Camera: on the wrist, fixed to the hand. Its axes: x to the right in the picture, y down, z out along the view.
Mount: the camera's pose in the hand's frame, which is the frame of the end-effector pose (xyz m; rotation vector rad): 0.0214 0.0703 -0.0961 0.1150 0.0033 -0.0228
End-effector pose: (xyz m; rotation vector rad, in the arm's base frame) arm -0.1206 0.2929 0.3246 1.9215 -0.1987 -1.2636
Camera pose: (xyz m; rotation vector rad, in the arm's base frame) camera -0.0108 0.2869 0.3750 2.0285 -0.2533 -1.2885
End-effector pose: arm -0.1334 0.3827 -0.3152 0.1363 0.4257 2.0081
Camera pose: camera -0.2292 0.3503 -0.3816 0.1987 0.5428 1.9620
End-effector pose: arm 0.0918 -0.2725 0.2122 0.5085 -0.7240 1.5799
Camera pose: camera 0.0276 -0.1924 0.1481 0.5963 -0.6252 1.6070
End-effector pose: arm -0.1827 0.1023 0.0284 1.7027 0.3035 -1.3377
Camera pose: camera -0.0661 0.1308 0.0439 1.8015 0.2527 -1.3923
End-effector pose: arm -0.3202 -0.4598 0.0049 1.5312 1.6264 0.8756
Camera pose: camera -0.3683 -0.4340 0.1129 1.5865 1.7192 0.7845
